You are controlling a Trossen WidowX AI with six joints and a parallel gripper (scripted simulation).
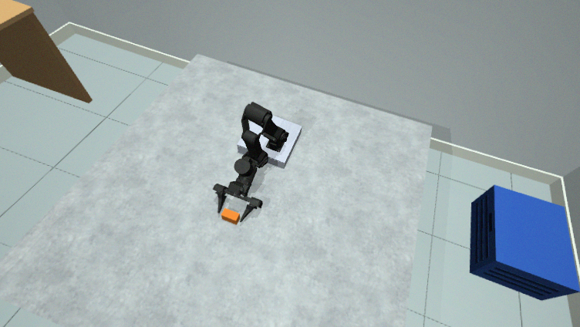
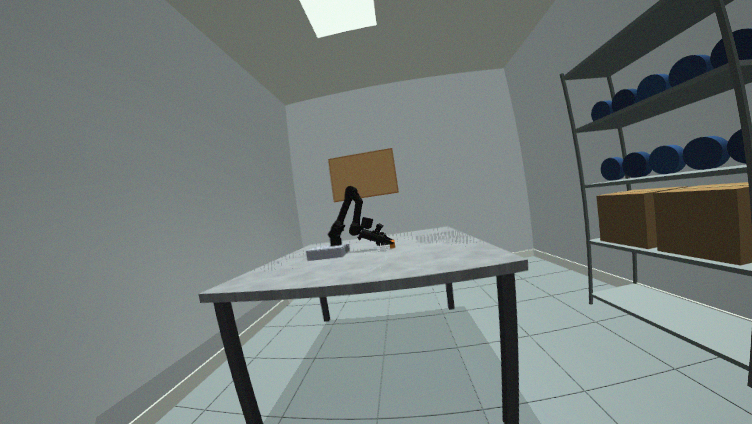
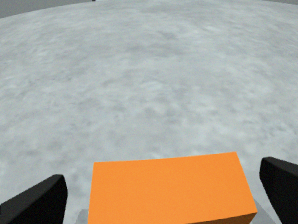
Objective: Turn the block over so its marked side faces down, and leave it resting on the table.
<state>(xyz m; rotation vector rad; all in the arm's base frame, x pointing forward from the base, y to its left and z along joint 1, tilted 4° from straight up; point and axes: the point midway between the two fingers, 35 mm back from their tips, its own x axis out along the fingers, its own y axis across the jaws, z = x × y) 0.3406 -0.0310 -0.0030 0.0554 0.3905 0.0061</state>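
My gripper tip is now 2 cm past the orange block and 1 cm above it.
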